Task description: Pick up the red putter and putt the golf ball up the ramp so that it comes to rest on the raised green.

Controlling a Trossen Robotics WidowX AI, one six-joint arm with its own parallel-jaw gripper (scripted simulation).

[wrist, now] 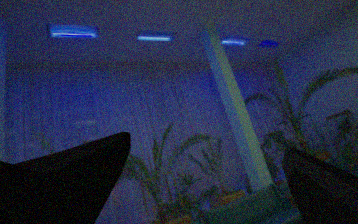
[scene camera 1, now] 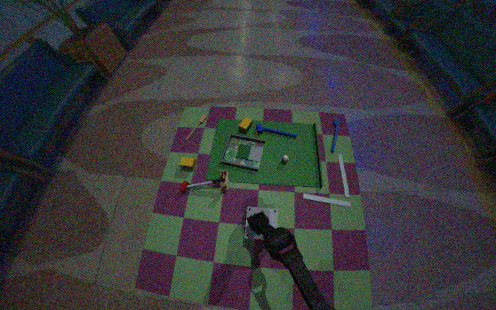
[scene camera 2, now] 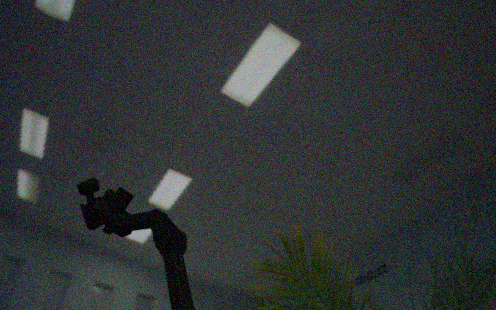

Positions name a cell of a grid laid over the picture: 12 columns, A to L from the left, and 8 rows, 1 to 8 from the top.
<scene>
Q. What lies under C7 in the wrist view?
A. My gripper.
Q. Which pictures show my gripper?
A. The wrist view and scene camera 2 only.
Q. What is my gripper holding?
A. Nothing.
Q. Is my gripper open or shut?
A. Open.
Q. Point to a green putting mat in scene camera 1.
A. H5
</scene>
